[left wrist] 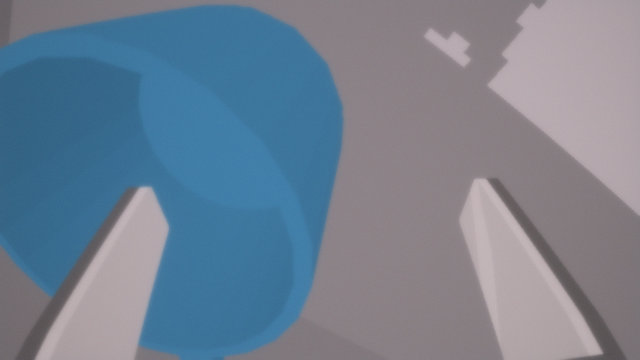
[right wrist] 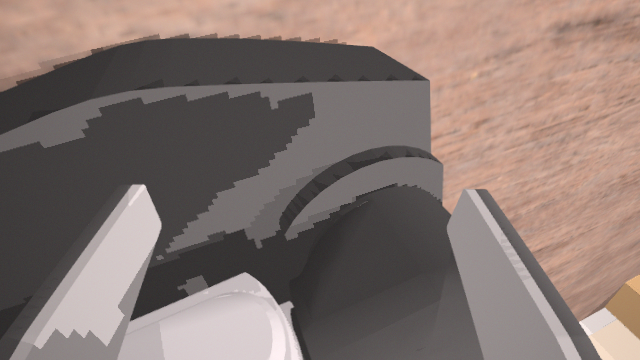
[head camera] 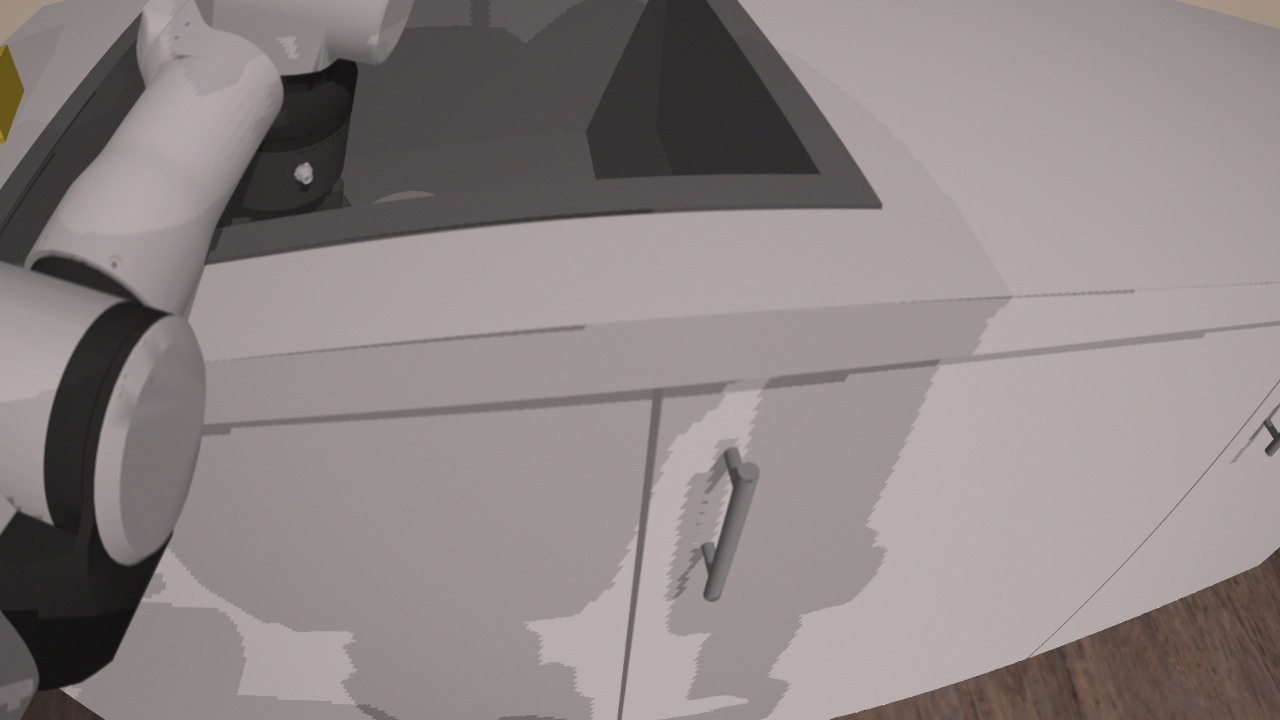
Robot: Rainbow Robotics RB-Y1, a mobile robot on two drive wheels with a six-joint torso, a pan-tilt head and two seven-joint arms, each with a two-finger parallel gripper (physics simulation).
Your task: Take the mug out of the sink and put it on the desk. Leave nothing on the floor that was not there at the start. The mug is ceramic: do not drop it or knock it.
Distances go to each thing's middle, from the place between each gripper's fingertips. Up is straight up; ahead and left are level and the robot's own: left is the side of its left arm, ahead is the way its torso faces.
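Labels:
The blue mug point(left wrist: 235, 122) is 2 cm behind my left hand and 4 cm to the left of it. As for my right hand, it's 440 mm below the mug, 770 mm short of it and 550 mm to the right of it.

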